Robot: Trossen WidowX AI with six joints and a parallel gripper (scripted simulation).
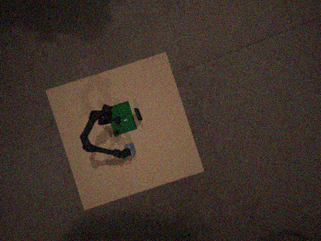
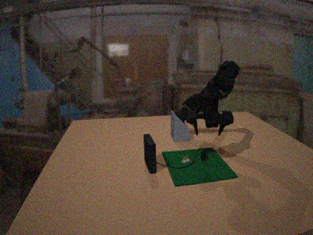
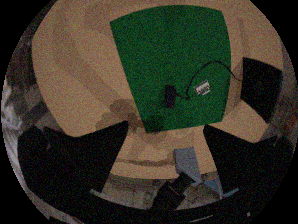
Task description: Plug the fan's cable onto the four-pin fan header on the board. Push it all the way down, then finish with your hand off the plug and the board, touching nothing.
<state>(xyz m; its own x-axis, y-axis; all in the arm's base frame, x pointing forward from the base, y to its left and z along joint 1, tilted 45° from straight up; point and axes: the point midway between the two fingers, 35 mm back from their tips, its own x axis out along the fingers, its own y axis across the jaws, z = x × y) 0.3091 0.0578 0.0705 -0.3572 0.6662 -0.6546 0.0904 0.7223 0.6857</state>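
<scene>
Now: the dark plug 1 cm behind my gripper tip, 1 cm to the right of it and 10 cm below it. From my gripper tip the other things lie so: green board (3 cm ahead, 5 cm to the right, 13 cm below); then black fan (4 cm ahead, 23 cm to the right, 6 cm below); then white fan header (1 cm ahead, 9 cm to the right, 11 cm below).
</scene>
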